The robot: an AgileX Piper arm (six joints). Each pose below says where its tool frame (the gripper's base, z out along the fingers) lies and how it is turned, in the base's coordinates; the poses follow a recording.
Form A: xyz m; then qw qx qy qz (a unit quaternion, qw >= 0).
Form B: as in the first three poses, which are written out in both.
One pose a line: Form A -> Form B
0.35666, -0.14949, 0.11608, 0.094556, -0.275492, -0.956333, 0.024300 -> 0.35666, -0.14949, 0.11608, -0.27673, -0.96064, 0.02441, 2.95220
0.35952, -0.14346, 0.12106, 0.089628, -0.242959, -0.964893, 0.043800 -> 0.35952, -0.14346, 0.12106, -0.24394, -0.96879, 0.04398, 2.96210
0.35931, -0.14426, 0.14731, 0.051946, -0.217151, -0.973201, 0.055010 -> 0.35931, -0.14426, 0.14731, -0.21744, -0.97452, 0.05508, 3.03765
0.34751, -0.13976, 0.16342, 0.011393, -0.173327, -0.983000, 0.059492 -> 0.34751, -0.13976, 0.16342, -0.17334, -0.98306, 0.05950, 3.11881
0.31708, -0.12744, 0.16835, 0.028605, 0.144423, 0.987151, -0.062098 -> 0.31708, -0.12744, 0.16835, 0.14448, 0.98756, -0.06212, 3.08437
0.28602, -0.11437, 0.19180, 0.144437, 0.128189, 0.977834, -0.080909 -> 0.28602, -0.11437, 0.19180, 0.12955, 0.98820, -0.08177, 2.85170
